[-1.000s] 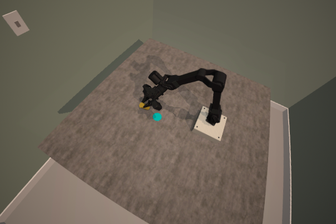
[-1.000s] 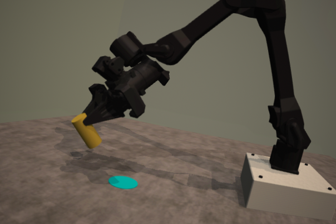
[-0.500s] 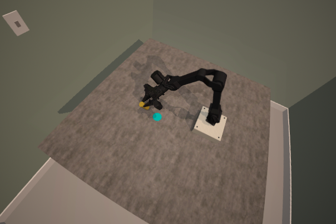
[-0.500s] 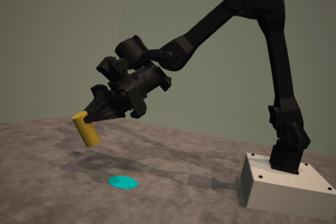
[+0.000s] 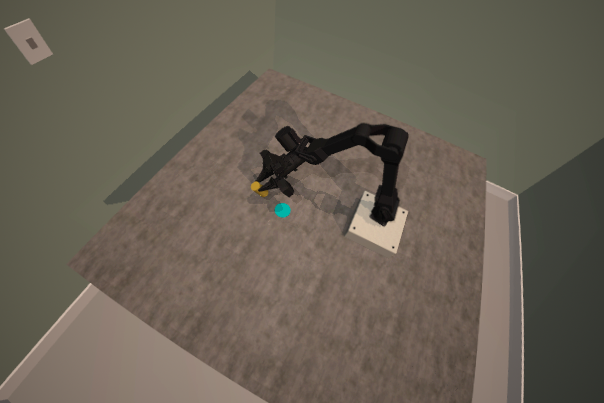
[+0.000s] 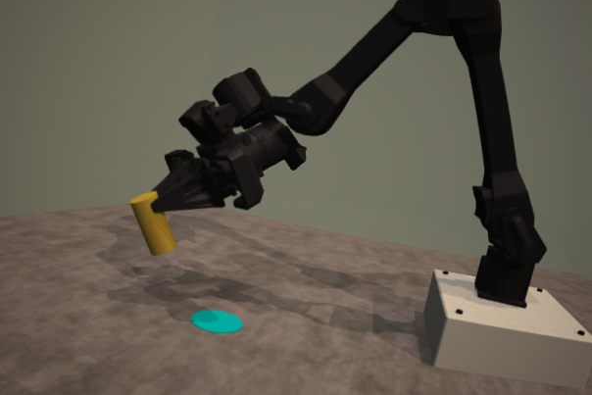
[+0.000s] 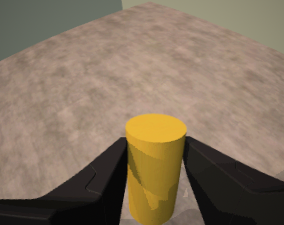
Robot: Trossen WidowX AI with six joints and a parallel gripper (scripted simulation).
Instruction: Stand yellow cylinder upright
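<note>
My gripper tip is now 9 cm past the cyan circle, 4 cm to the left of it and 12 cm above it. From my gripper tip the other things lie so: yellow cylinder 1 cm behind, 1 cm to the right, 2 cm below.
</note>
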